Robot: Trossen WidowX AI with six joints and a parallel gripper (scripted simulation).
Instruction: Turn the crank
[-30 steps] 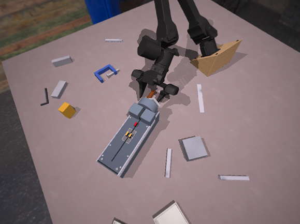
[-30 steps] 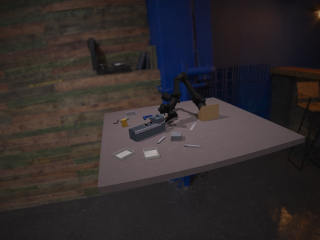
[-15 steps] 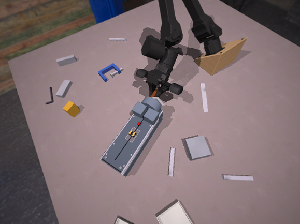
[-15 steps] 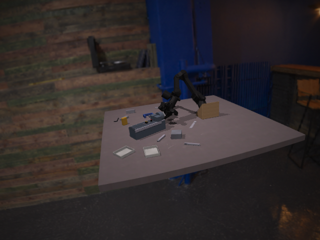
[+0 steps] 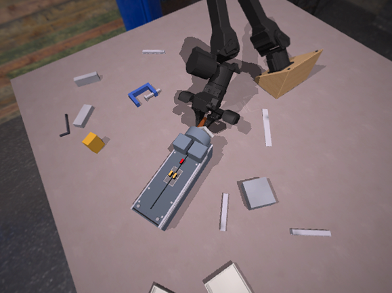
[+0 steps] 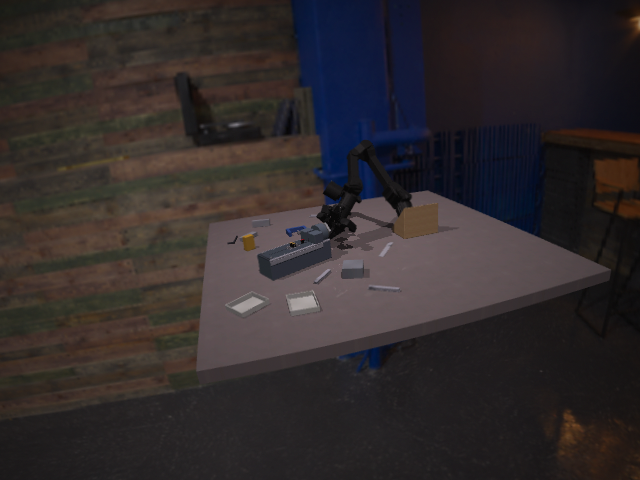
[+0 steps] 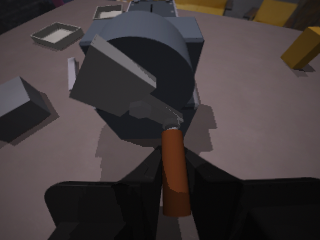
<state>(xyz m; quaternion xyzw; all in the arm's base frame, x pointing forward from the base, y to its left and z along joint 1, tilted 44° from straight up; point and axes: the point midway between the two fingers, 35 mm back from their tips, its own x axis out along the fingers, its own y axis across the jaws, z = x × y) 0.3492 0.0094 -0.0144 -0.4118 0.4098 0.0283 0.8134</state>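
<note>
Right now my gripper tip is 10 cm short of the red pointer, 7 cm to the right of it and 4 cm below it. From my gripper tip the other things lie so: grey block 24 cm to the left, 3 cm below, 2 cm behind; blue clamp 28 cm to the right, 5 cm ahead, 4 cm below; brown crank handle 2 cm behind, 2 cm above, 1 cm to the right.
</note>
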